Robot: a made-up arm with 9 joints.
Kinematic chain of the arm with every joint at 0, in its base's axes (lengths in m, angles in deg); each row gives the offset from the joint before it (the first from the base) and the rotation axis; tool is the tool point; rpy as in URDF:
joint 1: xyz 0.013 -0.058 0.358 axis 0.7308 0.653 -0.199
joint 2: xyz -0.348 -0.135 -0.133 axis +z
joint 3: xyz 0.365 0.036 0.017 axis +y
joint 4: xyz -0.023 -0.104 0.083 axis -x
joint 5: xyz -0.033 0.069 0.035 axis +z
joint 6: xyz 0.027 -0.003 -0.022 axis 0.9 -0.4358 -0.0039
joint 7: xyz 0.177 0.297 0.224 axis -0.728 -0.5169 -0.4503
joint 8: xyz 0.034 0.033 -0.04 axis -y
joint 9: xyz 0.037 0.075 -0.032 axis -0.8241 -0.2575 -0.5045
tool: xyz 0.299 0.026 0.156 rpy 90 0 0
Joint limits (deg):
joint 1: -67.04..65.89
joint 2: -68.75..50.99
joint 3: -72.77..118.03
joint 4: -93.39..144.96
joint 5: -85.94..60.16
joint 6: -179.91..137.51
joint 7: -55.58..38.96
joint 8: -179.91..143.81
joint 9: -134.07..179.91
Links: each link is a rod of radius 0.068 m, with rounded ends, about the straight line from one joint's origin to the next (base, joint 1, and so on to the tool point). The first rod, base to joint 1, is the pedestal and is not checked.
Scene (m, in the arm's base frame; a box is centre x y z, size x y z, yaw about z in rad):
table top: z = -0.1
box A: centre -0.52 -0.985 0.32 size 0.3 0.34 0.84 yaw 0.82
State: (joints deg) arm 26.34 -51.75 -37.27 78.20 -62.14 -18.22 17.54 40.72 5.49
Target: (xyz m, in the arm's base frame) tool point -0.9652 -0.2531 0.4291
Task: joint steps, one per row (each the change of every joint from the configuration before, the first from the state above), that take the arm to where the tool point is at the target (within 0.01 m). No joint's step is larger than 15 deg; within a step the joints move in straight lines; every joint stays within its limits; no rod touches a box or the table.
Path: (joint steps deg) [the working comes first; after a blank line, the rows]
Joints at the target: 1.04 -68.75 -72.77 104.97 -85.94 -99.13 6.71 -2.51 -4.57
Straight joint move there: touches box A.

1: -2.24 3.63 -8.50 14.37 -5.95 -5.77 1.73 -1.19 -2.34
2: -2.25 3.62 -8.51 14.38 -5.95 -5.77 1.74 -1.20 -2.33
3: -2.24 3.63 -8.50 14.37 -5.95 -5.77 1.73 -1.19 -2.34
4: -2.25 3.63 -8.51 14.37 -5.95 -5.78 1.73 -1.19 -2.33
5: -4.08 -7.88 -0.37 -7.68 0.00 -14.45 -4.44 -9.62 -0.18
6: -4.08 -7.88 -0.37 -7.68 0.00 -14.46 -4.44 -9.61 -0.18
7: -4.08 -7.87 -0.37 -7.68 0.00 -14.46 -4.44 -9.62 -0.18
8: -4.08 -7.88 -0.37 -7.68 0.00 -14.45 -4.44 -9.61 -0.18

